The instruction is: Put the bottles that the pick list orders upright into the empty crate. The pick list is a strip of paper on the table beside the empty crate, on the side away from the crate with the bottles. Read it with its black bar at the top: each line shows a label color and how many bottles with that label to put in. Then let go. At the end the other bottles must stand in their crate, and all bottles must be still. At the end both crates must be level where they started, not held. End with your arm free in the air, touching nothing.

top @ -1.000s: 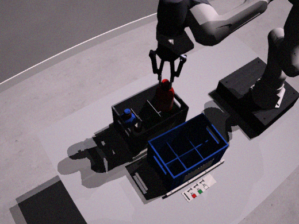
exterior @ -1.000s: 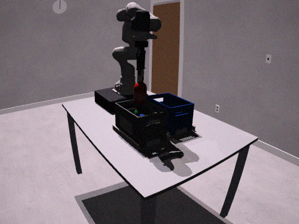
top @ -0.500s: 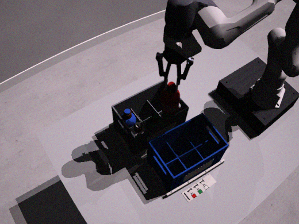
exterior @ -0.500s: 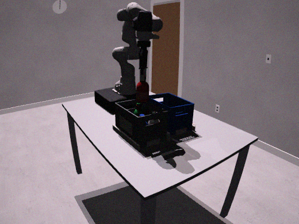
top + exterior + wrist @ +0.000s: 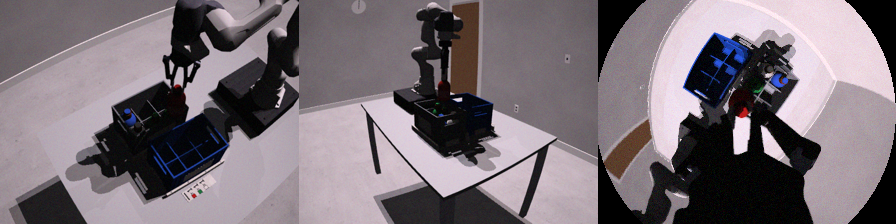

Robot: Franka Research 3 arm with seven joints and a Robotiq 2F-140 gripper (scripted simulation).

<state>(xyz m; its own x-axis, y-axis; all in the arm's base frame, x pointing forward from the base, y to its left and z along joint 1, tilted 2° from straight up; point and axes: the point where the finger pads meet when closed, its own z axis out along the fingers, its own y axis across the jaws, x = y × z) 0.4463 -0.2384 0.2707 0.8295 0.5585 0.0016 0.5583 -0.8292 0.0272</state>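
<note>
Right now my hand is 8 cm above the red-label bottle. From my hand the other things lie so: black crate 26 cm below, 9 cm to the right, 5 cm ahead; white-labelled bottle 26 cm below, 14 cm ahead, 7 cm to the right; blue crate 26 cm below, 14 cm to the left, 7 cm ahead.
</note>
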